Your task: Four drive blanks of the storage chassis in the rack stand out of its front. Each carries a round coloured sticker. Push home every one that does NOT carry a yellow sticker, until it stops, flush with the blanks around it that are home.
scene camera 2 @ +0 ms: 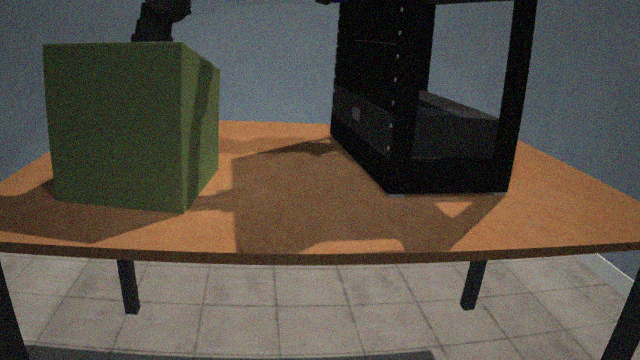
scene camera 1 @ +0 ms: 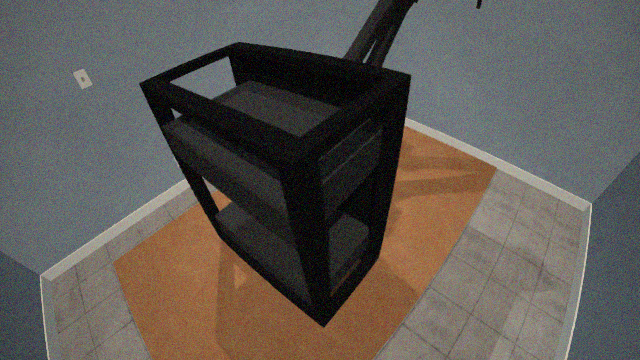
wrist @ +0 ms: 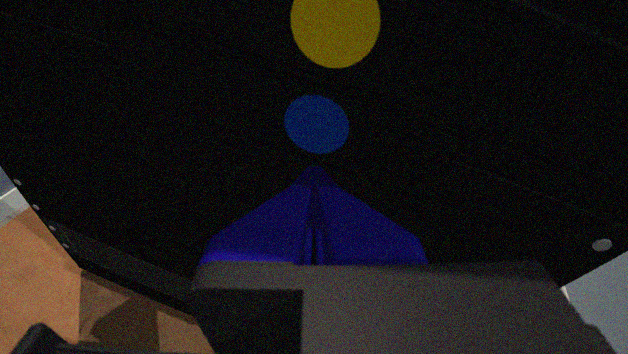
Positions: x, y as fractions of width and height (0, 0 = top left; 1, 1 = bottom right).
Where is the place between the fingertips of the gripper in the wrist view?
0.50, 0.50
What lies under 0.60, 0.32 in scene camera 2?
A black rack.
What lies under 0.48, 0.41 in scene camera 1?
A black rack.
